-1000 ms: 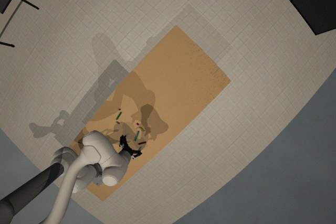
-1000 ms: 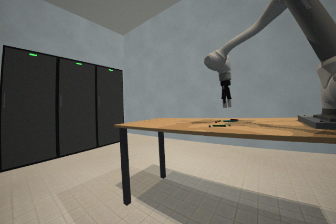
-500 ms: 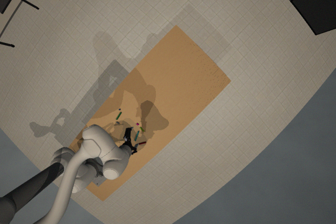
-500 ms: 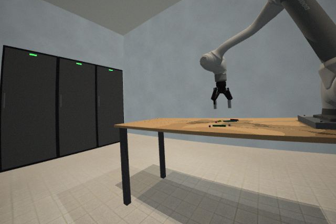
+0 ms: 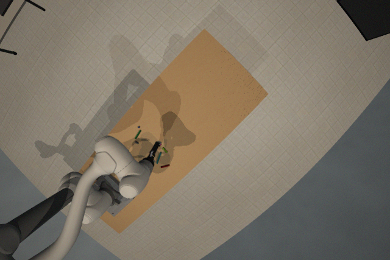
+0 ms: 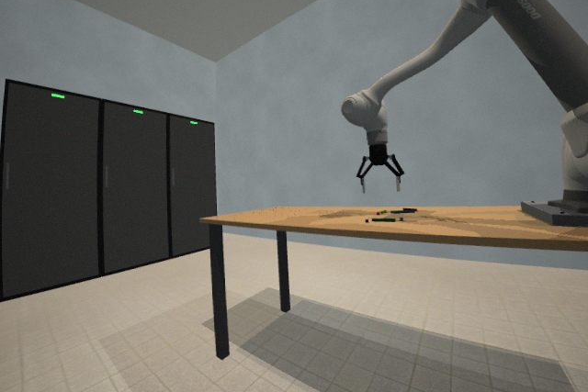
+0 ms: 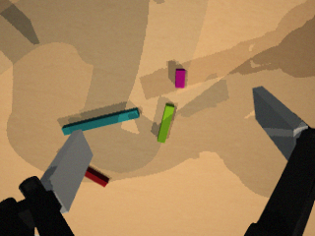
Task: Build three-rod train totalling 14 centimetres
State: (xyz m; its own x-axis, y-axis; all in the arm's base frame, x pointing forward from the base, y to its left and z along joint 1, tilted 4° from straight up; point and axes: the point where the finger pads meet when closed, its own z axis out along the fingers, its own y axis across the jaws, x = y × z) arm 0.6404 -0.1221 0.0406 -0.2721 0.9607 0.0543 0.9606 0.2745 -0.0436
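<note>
Now: the magenta rod 10 cm below my hand, 2 cm ahead of it and 1 cm to the left of it. Also, from my hand: turquoise rod 10 cm below, 8 cm behind, 4 cm to the right; red rod 12 cm to the right, 11 cm behind, 10 cm below; lime rod 10 cm below, 5 cm to the right.
</note>
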